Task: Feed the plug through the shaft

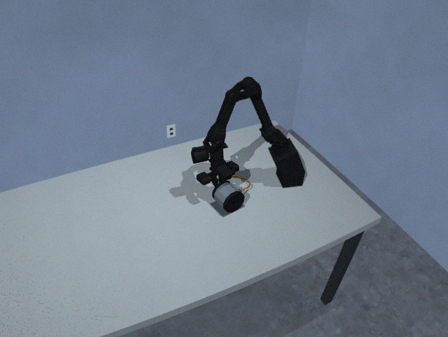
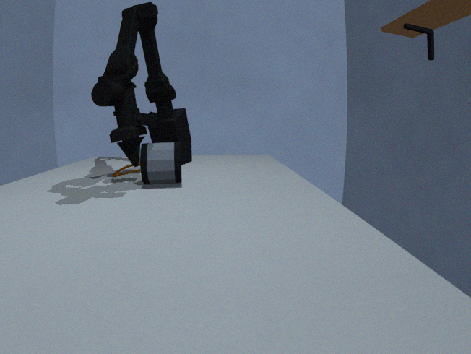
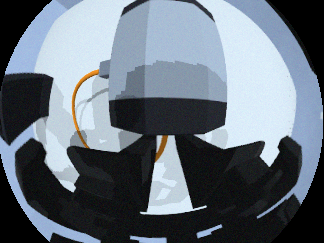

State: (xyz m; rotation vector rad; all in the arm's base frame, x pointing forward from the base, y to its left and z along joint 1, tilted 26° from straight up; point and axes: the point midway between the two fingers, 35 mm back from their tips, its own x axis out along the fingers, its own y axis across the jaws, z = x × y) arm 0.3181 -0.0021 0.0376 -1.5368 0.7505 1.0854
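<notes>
Right now the plug is 3 cm to the left of my hand, 3 cm below it and 1 cm behind it.
</notes>
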